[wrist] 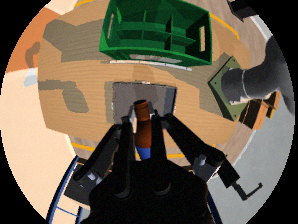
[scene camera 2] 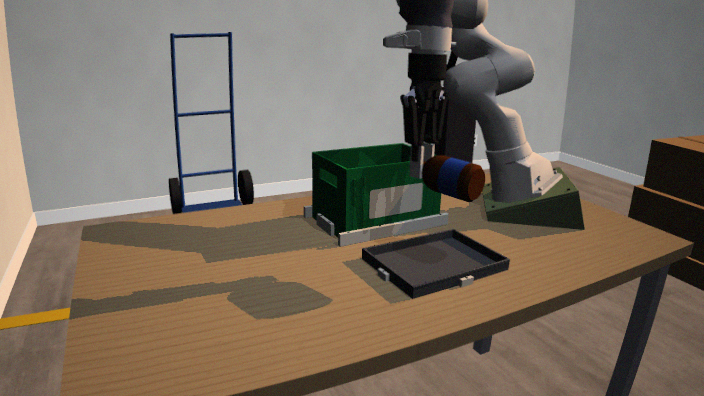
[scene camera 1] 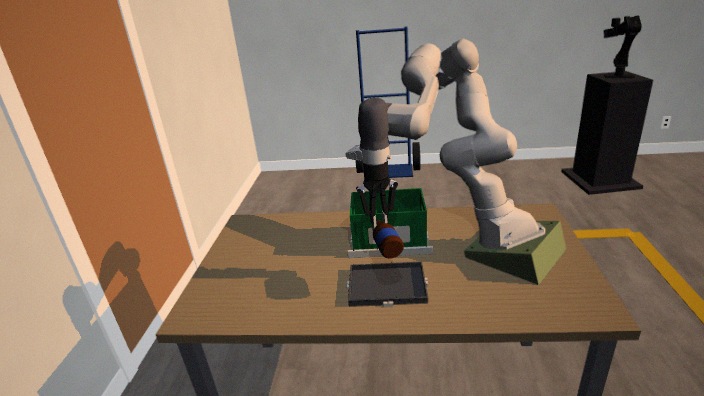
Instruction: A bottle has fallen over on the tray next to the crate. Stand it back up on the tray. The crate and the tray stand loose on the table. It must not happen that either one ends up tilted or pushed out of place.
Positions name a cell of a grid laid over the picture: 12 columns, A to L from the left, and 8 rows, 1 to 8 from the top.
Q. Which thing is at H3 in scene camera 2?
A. My gripper.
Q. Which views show the bottle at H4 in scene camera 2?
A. The wrist view, scene camera 2 and scene camera 1: all of them.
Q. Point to a green crate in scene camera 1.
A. G5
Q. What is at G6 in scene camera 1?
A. A tray.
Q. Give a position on a bottle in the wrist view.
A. F5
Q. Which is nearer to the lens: the bottle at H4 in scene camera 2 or the green crate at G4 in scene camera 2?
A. The bottle.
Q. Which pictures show the tray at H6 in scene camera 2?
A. The wrist view, scene camera 2 and scene camera 1: all of them.
